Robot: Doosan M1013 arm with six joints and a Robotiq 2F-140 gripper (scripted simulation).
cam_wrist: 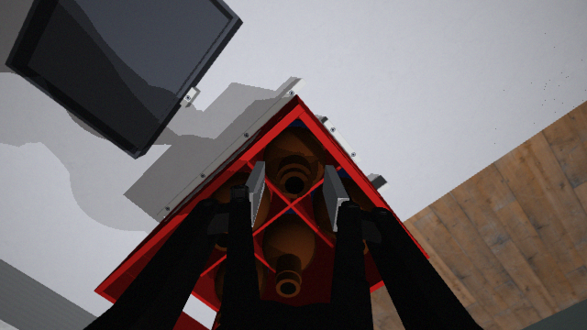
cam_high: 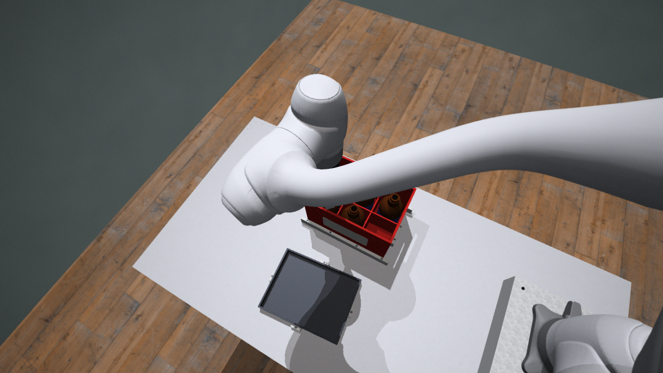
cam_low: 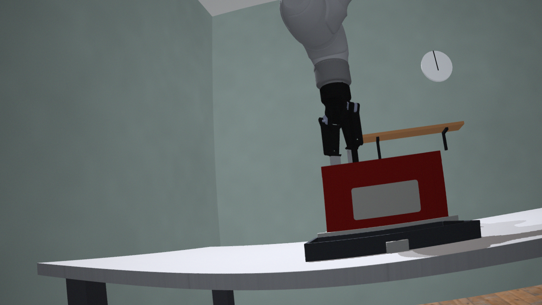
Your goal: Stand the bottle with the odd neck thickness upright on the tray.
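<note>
The crate lies 9 cm behind my hand, 4 cm to the right of it and 9 cm below it. Also, from my hand: dark tray: 7 cm behind, 25 cm to the left, 16 cm below.
</note>
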